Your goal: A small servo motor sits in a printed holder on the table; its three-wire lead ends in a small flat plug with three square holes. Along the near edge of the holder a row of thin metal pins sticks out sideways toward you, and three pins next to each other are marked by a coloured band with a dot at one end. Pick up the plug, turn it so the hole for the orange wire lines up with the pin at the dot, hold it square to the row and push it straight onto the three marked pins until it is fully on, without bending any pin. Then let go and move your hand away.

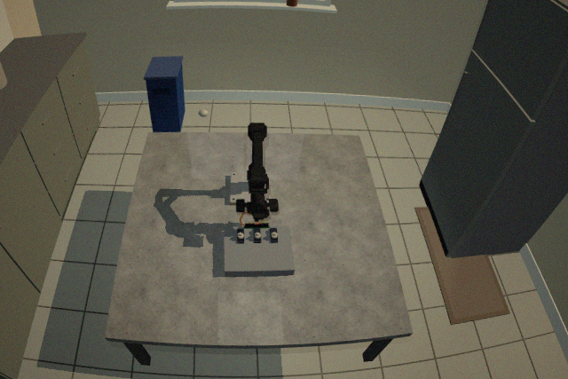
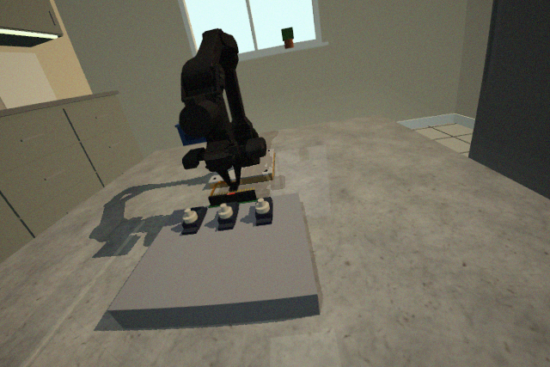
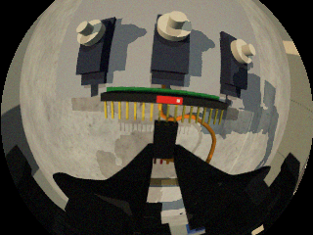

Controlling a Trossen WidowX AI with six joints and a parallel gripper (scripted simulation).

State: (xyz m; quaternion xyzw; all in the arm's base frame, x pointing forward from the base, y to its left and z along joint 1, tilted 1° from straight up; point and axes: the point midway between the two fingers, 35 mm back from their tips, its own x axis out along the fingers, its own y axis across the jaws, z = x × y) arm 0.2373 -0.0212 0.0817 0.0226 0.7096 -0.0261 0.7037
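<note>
My gripper tip is now 40 mm short of the red band. From my gripper tip the other things lie so: pin strip: 40 mm ahead, 10 mm below; grey printed holder: 200 mm ahead, 50 mm below, 10 mm to the right.
</note>
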